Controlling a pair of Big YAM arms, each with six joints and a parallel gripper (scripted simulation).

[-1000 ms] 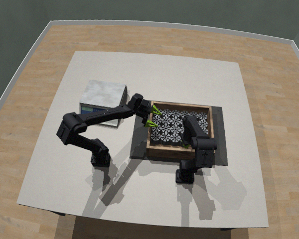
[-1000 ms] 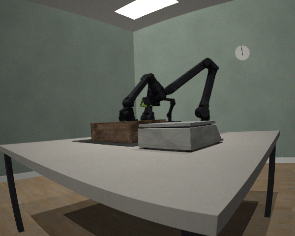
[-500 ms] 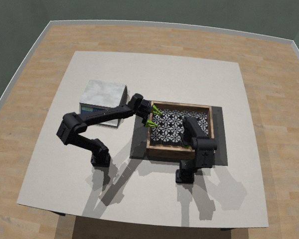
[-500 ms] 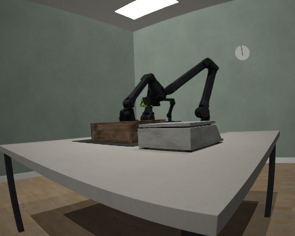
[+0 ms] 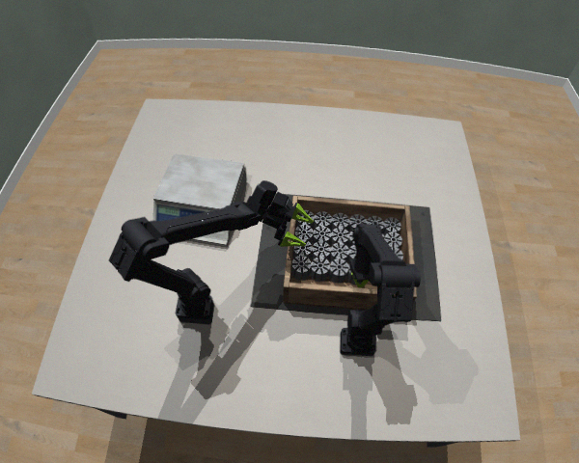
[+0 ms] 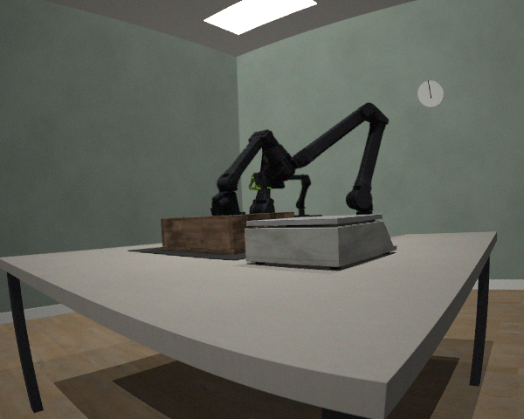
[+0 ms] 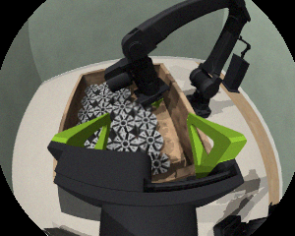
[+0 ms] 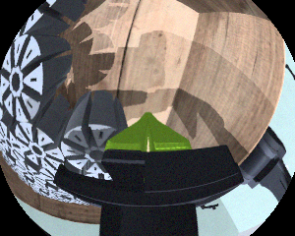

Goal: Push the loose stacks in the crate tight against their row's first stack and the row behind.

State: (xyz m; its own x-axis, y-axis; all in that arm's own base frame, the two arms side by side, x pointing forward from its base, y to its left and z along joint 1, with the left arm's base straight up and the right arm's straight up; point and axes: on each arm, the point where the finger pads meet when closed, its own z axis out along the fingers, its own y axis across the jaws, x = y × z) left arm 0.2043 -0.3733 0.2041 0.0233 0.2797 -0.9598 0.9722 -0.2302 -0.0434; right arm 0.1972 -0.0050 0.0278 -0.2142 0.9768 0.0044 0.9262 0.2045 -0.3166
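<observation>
Now: the wooden crate 12 cm ahead of my right hand and 6 cm to the left of it. From my right hand the other things lie so: dark mat: 16 cm ahead, 5 cm to the left, 5 cm below.
</observation>
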